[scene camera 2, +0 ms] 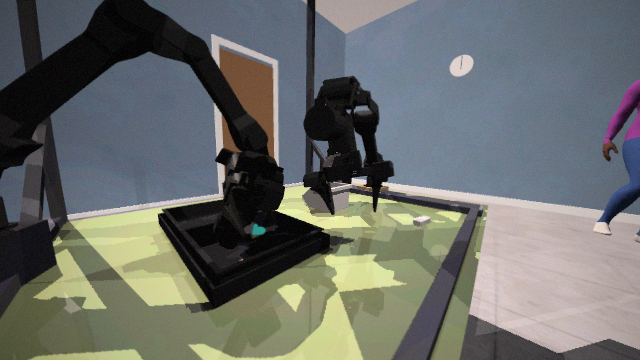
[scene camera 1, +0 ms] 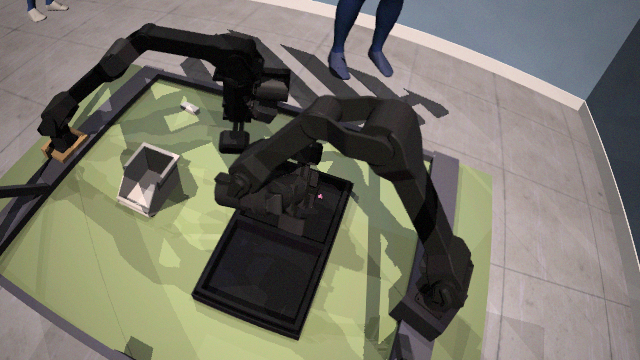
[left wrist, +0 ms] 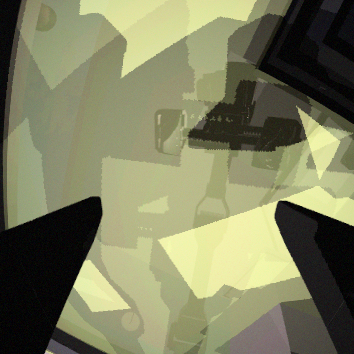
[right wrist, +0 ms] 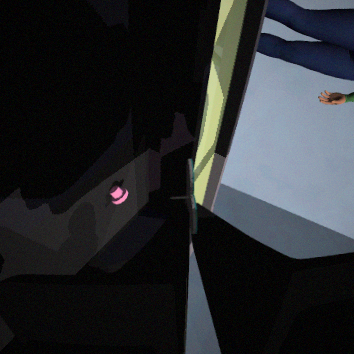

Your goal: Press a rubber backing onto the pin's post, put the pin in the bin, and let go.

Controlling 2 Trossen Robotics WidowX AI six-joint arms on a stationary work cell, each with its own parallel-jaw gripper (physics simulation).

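Pixels of known places: left gripper, fingertip midpoint: (scene camera 2: 353, 213) (left wrist: 189, 207); right gripper, fingertip midpoint: (scene camera 2: 247, 235) (scene camera 1: 320, 180) (right wrist: 187, 211); left arm's base, origin of the base link: (scene camera 1: 63, 141); right arm's base, origin of the base link: (scene camera 1: 436, 298).
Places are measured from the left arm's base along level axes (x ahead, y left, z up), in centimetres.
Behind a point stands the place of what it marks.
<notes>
The teal heart-shaped pin (scene camera 2: 258, 230) {x 63.3, y 16.1, z 2.2 cm} (right wrist: 193, 200) {x 62.9, y 15.0, z 2.8 cm} is seen edge-on in the right wrist view, its thin post pointing left. My right gripper (right wrist: 187, 211) {x 65.3, y 16.7, z 2.1 cm} is shut on the pin's edge, low over the black tray (scene camera 1: 245, 316) {x 64.0, y -16.0, z -0.6 cm} (scene camera 2: 270, 275) {x 64.3, y 21.4, z -2.6 cm}. The small pink rubber backing (scene camera 1: 320, 196) {x 66.3, y 15.9, z -1.8 cm} (scene camera 2: 241, 260) (right wrist: 118, 194) {x 66.1, y 16.1, z -2.0 cm} lies in the tray, apart from the pin, to the left of the post in the right wrist view. My left gripper (scene camera 2: 354, 211) {x 43.4, y 20.4, z 1.9 cm} (left wrist: 189, 207) {x 43.4, y 20.4, z 1.9 cm} is open and empty above the mat. The pale bin (scene camera 1: 167, 192) {x 35.7, y 1.4, z -1.7 cm} (scene camera 2: 336, 201) {x 32.8, y 6.6, z -0.1 cm} (left wrist: 260, 330) {x 32.1, y 6.5, z -1.7 cm} stands left of the tray in scene camera 1.
The tray has raised rims and a divider; its other compartment lies at the lower left in scene camera 1. A small white block (scene camera 1: 189, 107) {x 23.4, y 28.1, z -2.1 cm} (scene camera 2: 421, 220) {x 24.9, y 28.8, z -2.1 cm} lies on the green mat near the dark frame edge. The two forearms are close together above the tray's upper side.
</notes>
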